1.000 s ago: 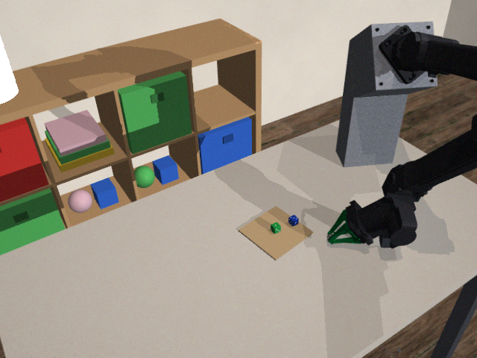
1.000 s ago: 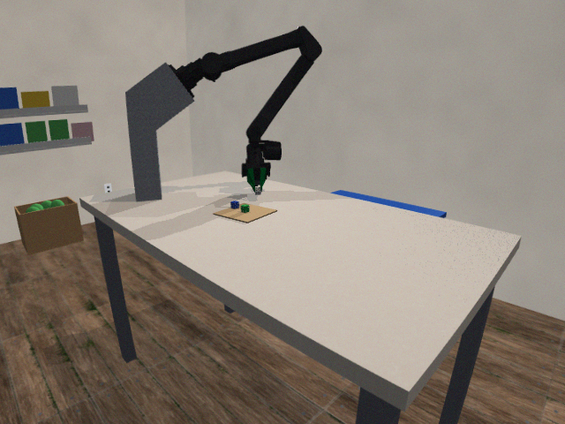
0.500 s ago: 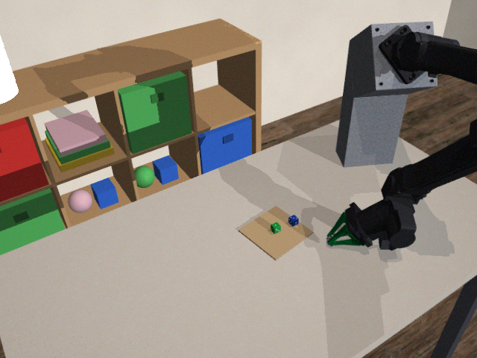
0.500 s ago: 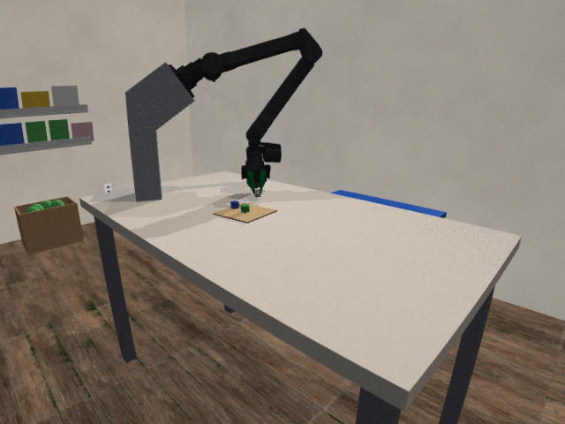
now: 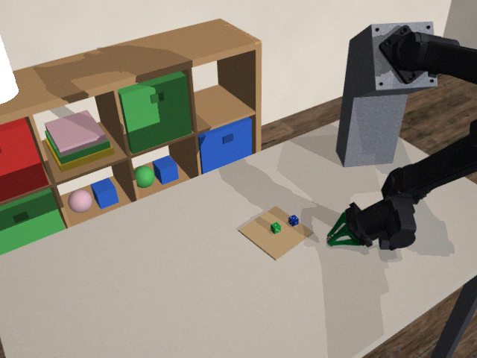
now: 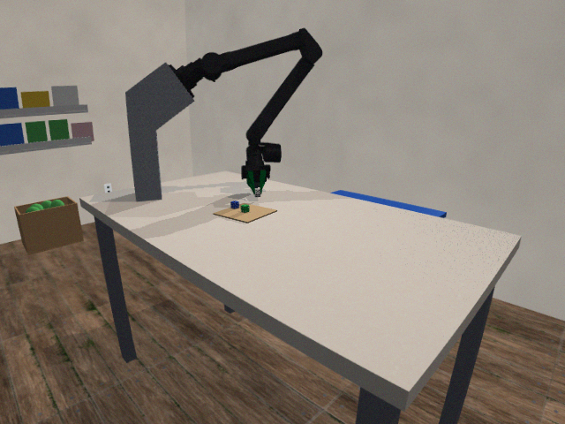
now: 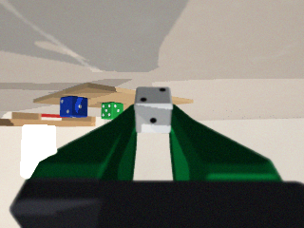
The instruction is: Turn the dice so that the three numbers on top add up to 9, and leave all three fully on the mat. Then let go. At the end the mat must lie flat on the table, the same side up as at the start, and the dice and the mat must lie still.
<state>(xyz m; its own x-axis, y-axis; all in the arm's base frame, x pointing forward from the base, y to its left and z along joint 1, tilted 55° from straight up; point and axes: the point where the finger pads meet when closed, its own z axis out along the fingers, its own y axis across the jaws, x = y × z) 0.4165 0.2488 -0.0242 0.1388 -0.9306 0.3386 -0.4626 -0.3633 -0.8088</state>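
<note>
My gripper is now 1 cm above the white die. From my hand the other things lie so: tan mat (11 cm to the right, 9 cm ahead, 3 cm below); green die (12 cm to the right, 9 cm ahead, 2 cm below); blue die (12 cm to the right, 4 cm ahead, 2 cm below).
</note>
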